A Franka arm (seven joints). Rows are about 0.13 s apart.
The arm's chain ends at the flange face. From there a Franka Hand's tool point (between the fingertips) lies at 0.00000 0.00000 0.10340 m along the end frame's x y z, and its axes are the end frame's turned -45 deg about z.
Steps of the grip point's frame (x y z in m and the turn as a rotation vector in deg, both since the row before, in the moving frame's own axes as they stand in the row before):
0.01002 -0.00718 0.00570 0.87 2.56 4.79
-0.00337 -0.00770 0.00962 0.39 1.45 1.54
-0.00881 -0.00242 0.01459 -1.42 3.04 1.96
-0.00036 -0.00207 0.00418 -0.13 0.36 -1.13
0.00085 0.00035 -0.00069 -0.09 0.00 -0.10
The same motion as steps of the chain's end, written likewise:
-0.00033 -0.00788 0.00582 2.43 1.20 4.79
-0.00921 -0.00073 0.00966 1.30 0.75 1.54
-0.01366 0.00649 0.01477 1.15 3.15 1.96
-0.00234 -0.00091 0.00418 0.16 0.35 -1.13
0.00073 -0.00047 -0.00069 -0.06 0.06 -0.10

